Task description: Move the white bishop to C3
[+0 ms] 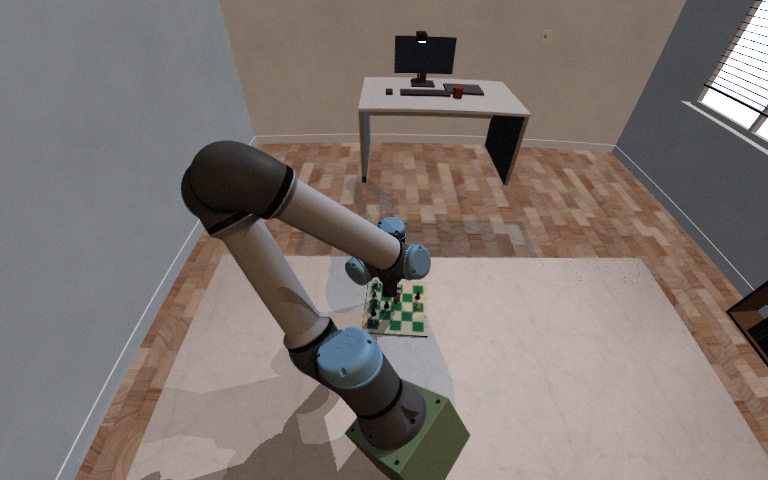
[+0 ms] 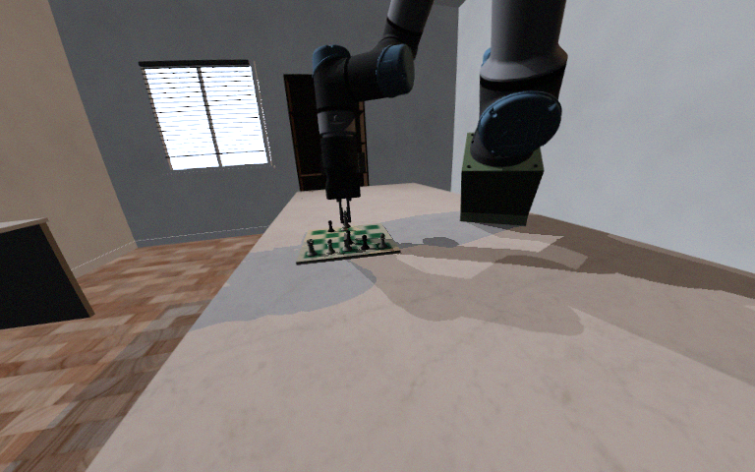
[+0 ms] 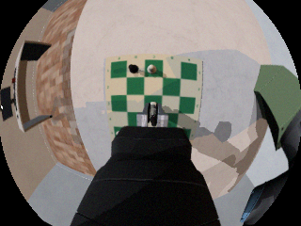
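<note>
Now: hand 6 cm above the green-and-white chessboard. From my hand the other things lie so: pale piece: 1 cm below.
</note>
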